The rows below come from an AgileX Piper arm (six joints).
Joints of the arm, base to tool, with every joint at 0 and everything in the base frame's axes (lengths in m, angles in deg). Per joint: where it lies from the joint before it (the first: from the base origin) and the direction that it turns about. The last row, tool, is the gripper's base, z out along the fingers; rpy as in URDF.
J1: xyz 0 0 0.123 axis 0 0 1
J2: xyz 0 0 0 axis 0 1 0
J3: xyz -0.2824 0 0.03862 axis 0 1 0
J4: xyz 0.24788 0 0.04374 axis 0.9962 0 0.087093
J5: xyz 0 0 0 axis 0 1 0
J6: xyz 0.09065 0 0.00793 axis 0.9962 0 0.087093
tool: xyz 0 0 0 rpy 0 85 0
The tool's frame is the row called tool.
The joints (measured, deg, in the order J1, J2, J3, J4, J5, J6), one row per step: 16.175 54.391 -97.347 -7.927 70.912 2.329; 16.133 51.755 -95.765 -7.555 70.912 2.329; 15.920 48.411 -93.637 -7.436 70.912 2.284; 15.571 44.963 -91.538 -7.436 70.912 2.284; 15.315 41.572 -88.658 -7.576 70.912 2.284; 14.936 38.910 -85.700 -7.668 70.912 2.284; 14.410 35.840 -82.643 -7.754 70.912 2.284; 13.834 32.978 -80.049 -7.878 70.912 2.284; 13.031 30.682 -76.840 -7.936 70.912 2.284; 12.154 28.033 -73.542 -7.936 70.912 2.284; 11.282 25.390 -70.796 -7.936 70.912 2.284
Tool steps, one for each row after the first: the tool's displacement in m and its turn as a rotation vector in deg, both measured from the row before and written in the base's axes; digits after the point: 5 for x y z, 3 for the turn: -0.01406 -0.00357 -0.00214 0.530 -0.944 0.237; -0.01705 -0.00502 -0.00398 0.368 -1.154 -0.106; -0.01743 -0.00530 -0.00464 0.366 -1.298 -0.349; -0.01417 -0.00433 -0.00860 0.053 -0.516 -0.366; -0.00859 -0.00268 -0.00999 -0.132 0.271 -0.451; -0.01055 -0.00311 -0.01071 -0.048 -0.026 -0.594; -0.01016 -0.00287 -0.00949 -0.009 -0.279 -0.674; -0.00442 -0.00120 -0.01236 -0.247 0.880 -0.848; -0.00598 -0.00132 -0.01307 -0.141 0.633 -0.877; -0.00718 -0.00137 -0.01124 -0.021 0.101 -0.872
